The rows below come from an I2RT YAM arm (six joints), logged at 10 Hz.
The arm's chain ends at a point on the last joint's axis. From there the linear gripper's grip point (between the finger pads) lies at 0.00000 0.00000 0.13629 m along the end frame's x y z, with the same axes.
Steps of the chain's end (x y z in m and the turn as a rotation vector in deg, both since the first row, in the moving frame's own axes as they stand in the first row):
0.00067, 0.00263, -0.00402, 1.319, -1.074, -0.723
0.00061, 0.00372, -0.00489, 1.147, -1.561, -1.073
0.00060, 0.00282, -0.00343, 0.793, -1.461, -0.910
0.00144, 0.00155, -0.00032, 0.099, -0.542, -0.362
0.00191, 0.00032, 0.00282, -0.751, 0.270, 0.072
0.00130, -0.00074, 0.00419, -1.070, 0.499, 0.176
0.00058, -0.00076, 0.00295, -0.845, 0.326, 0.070
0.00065, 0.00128, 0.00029, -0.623, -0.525, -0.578
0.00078, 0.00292, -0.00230, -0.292, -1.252, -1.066
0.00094, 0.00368, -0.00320, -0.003, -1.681, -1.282
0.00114, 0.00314, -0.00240, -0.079, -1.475, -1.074
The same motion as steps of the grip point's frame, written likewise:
-0.00190, -0.00049, -0.00408, 1.319, -1.074, -0.723
-0.00313, 0.00103, -0.00497, 1.147, -1.561, -1.073
-0.00289, 0.00096, -0.00349, 0.793, -1.461, -0.910
0.00015, 0.00132, -0.00033, 0.099, -0.542, -0.362
0.00255, 0.00211, 0.00281, -0.751, 0.270, 0.072
0.00248, 0.00181, 0.00416, -1.070, 0.499, 0.176
0.00135, 0.00125, 0.00293, -0.845, 0.326, 0.070
-0.00059, 0.00277, 0.00028, -0.623, -0.525, -0.578
-0.00219, 0.00364, -0.00233, -0.292, -1.252, -1.066
-0.00306, 0.00373, -0.00326, -0.003, -1.681, -1.282
-0.00237, 0.00336, -0.00245, -0.079, -1.475, -1.074

